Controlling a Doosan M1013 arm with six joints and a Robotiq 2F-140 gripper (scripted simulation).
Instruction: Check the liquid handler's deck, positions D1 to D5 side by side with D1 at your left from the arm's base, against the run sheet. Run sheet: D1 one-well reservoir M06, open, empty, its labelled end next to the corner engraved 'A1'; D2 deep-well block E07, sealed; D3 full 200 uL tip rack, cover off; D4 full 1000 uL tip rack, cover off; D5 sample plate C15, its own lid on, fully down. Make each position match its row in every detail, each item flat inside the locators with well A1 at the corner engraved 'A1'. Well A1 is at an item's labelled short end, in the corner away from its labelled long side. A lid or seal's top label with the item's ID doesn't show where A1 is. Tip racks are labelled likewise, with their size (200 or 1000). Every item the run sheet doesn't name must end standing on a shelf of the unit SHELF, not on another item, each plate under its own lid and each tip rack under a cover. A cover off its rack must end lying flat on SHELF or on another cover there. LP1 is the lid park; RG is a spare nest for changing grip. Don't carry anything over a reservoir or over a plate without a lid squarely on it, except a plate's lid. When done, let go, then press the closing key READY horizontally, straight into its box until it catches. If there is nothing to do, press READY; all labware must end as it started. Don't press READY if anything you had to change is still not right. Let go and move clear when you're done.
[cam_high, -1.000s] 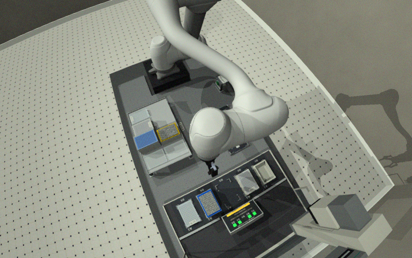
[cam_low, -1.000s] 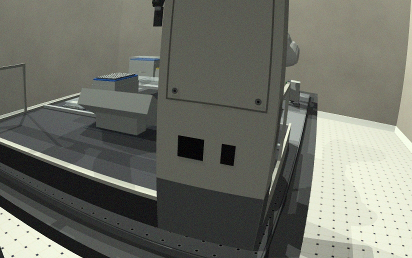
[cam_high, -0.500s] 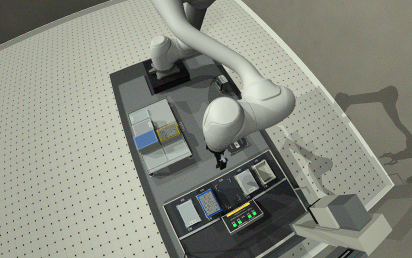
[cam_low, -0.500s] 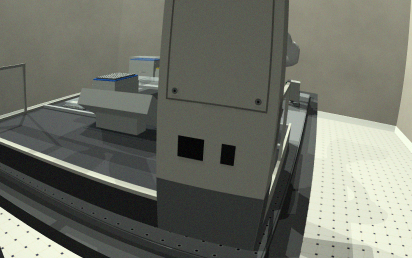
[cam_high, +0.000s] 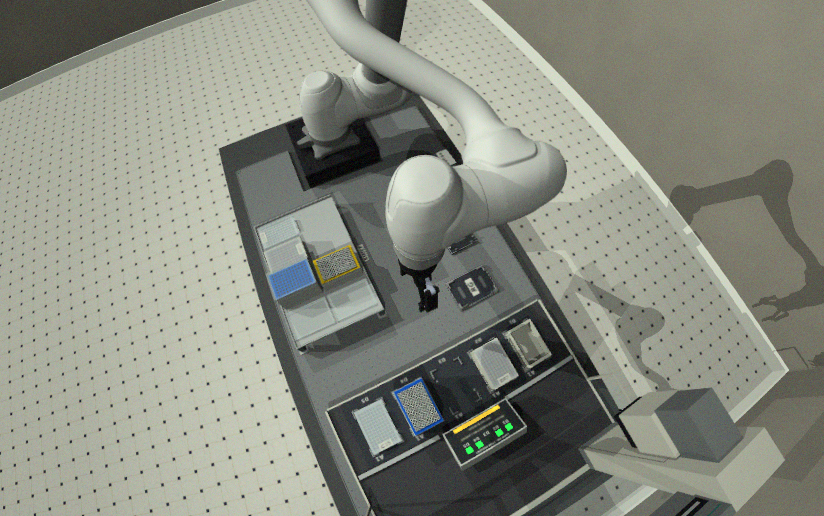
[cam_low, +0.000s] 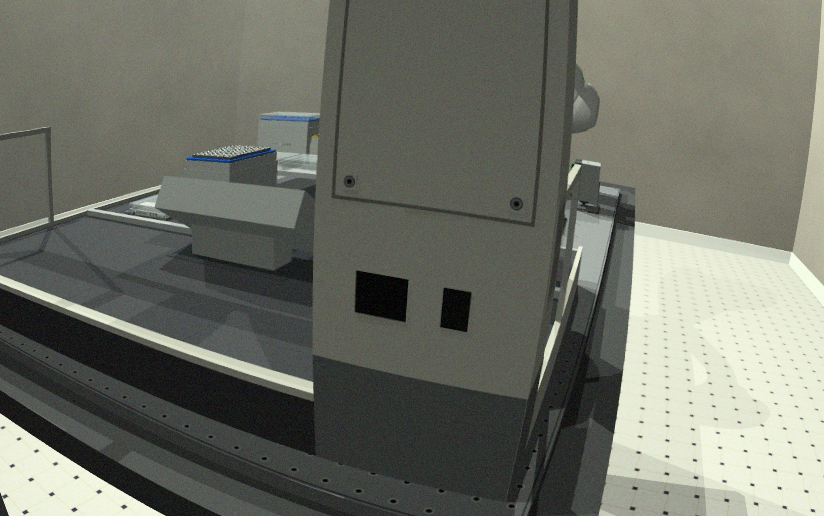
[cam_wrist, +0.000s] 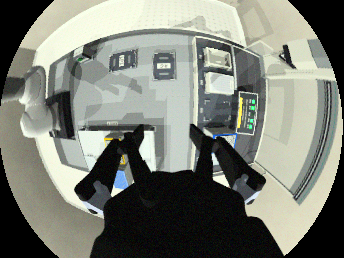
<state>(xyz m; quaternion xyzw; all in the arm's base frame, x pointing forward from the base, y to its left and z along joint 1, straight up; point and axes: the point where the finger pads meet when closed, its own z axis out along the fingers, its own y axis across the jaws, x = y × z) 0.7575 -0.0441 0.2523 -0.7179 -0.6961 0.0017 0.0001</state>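
My hand is 23 cm past the yellow-rimmed tip rack, 13 cm to the left of it and 21 cm above it. Round my hand: sealed deep-well block 24 cm ahead, 13 cm to the left, 25 cm below; blue-rimmed tip rack 25 cm ahead, 11 cm to the right, 20 cm below; spare nest 22 cm to the left, 31 cm below.
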